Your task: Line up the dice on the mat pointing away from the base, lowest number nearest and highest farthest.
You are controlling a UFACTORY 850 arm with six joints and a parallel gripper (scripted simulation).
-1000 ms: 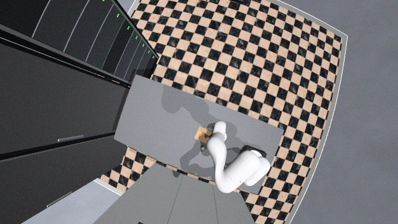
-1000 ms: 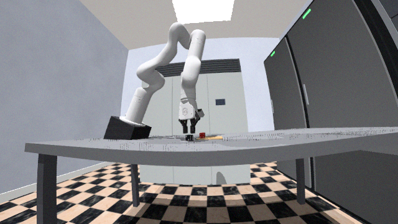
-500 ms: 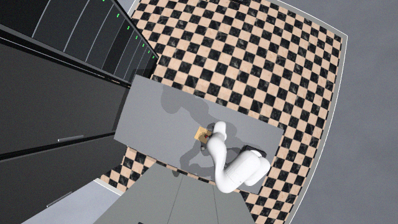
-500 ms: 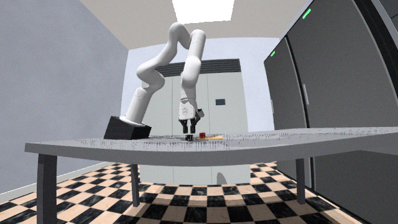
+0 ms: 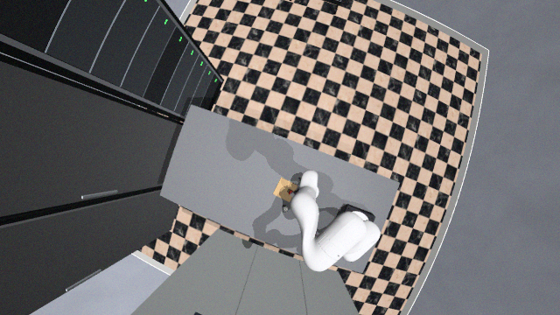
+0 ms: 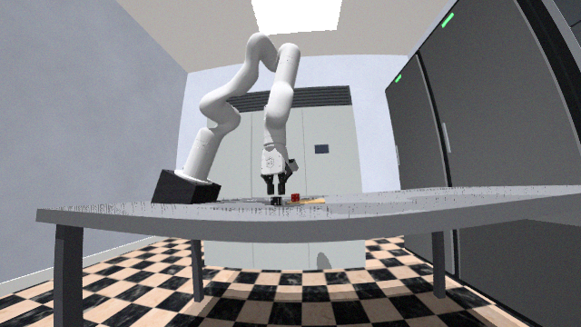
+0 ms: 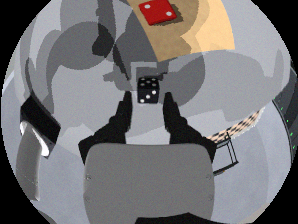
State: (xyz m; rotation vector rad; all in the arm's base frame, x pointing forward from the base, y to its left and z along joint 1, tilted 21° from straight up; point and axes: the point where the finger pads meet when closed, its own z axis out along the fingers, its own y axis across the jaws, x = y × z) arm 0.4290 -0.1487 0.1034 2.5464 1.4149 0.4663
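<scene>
Right now my hand is 4 cm above the black die. Round my hand: tan mat: 11 cm ahead, 9 cm to the left, 5 cm below; then red die: 9 cm to the left, 7 cm ahead, 4 cm below; then white die: 22 cm to the left, 7 cm ahead, 4 cm below.
</scene>
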